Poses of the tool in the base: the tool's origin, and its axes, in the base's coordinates. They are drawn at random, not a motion.
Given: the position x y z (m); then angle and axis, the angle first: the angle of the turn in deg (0 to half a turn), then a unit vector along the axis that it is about.
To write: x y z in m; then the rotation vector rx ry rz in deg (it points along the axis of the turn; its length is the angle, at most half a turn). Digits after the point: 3 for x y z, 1 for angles.
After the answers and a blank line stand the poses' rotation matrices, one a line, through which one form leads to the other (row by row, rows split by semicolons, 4 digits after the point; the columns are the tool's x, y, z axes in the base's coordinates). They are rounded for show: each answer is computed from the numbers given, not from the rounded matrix.
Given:
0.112, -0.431, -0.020, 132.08, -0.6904, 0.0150, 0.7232
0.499, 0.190, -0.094, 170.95, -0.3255, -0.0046, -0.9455
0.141, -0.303, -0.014, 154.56, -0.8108, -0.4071, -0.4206
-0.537, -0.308, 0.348, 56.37, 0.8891, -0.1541, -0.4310
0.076, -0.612, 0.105, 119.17, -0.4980, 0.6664, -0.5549
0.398, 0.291, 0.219, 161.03, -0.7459, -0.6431, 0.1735
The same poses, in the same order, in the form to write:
0.112, -0.431, -0.020, -91.2, 2.0, 95.5
0.499, 0.190, -0.094, -55.6, -0.8, -161.6
0.141, -0.303, -0.014, -125.3, -62.9, -65.0
-0.537, -0.308, 0.348, 50.1, -8.7, -24.3
0.076, -0.612, 0.105, -59.3, 79.4, -66.1
0.398, 0.291, 0.219, -120.1, -103.6, 27.9

0.1260 -0.5541 -0.8229; 0.5195 -0.6698 0.5306; -0.8451 -0.4943 0.2035
-0.7770 0.1517 0.6110; -0.1458 -0.9875 0.0598; 0.6124 -0.0426 0.7894
0.3480 0.8088 0.4741; 0.4475 -0.5877 0.6741; 0.8238 -0.0224 -0.5664
0.9065 0.2977 -0.2993; -0.4200 0.5644 -0.7107; -0.0427 0.7699 0.6367
-0.1185 -0.0091 0.9929; -0.9781 0.1731 -0.1152; -0.1709 -0.9849 -0.0294
0.1368 0.8769 -0.4608; 0.9897 -0.1410 0.0254; -0.0427 -0.4596 -0.8871

